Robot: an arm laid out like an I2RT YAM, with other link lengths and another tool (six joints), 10 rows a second.
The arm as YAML. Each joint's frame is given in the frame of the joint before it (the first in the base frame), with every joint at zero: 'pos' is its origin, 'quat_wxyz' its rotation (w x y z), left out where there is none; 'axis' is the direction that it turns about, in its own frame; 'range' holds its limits. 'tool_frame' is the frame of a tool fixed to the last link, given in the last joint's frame.
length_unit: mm
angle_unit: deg
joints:
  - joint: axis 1
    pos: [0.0, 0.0, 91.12]
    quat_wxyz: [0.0, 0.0, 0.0, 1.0]
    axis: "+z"
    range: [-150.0, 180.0]
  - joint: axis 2
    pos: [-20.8, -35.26, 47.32]
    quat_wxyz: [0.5, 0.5, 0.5, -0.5]
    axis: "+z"
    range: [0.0, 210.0]
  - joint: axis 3
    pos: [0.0, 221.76, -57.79]
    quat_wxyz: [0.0, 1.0, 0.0, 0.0]
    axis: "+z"
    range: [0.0, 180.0]
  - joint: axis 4
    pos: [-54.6, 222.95, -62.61]
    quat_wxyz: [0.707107, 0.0, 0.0, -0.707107]
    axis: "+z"
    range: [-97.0, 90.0]
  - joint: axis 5
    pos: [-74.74, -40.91, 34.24]
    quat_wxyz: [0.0, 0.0, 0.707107, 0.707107]
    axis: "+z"
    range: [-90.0, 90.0]
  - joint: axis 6
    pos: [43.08, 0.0, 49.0]
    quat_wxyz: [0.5, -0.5, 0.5, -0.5]
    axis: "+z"
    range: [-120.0, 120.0]
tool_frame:
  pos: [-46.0, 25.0, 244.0]
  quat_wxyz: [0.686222, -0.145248, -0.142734, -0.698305]
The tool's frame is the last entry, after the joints.
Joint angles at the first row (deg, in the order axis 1, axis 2, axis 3, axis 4, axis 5, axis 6):
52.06, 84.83, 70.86, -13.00, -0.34, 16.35
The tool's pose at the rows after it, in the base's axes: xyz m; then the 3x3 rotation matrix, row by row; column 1 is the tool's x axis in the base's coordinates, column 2 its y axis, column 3 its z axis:
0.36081, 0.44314, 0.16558; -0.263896, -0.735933, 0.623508; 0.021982, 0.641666, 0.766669; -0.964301, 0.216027, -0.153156
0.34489, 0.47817, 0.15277; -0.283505, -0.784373, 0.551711; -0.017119, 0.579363, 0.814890; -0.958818, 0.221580, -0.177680
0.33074, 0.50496, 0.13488; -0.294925, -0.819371, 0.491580; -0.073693, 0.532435, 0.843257; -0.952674, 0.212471, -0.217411
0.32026, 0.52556, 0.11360; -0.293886, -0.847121, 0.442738; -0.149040, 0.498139, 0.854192; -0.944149, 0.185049, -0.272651
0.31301, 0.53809, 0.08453; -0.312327, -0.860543, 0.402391; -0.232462, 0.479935, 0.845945; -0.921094, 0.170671, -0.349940
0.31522, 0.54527, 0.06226; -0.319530, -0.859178, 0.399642; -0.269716, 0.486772, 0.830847; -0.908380, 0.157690, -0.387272
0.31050, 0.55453, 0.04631; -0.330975, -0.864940, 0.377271; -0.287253, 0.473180, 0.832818; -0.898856, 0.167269, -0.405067
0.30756, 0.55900, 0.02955; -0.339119, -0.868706, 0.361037; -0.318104, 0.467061, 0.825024; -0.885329, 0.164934, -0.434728
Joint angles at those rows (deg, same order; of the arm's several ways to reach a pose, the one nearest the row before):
54.30, 92.18, 76.55, -16.06, -2.09, 14.41
56.09, 97.87, 81.51, -16.83, -4.99, 13.07
57.84, 103.61, 86.89, -18.95, -6.54, 11.43
59.50, 109.98, 93.80, -22.94, -6.81, 9.23
60.47, 117.24, 102.24, -28.91, -7.12, 7.80
61.06, 122.42, 106.91, -30.67, -6.17, 7.69
61.43, 125.83, 109.52, -31.03, -7.04, 7.59
61.77, 129.46, 113.15, -32.95, -7.20, 7.21

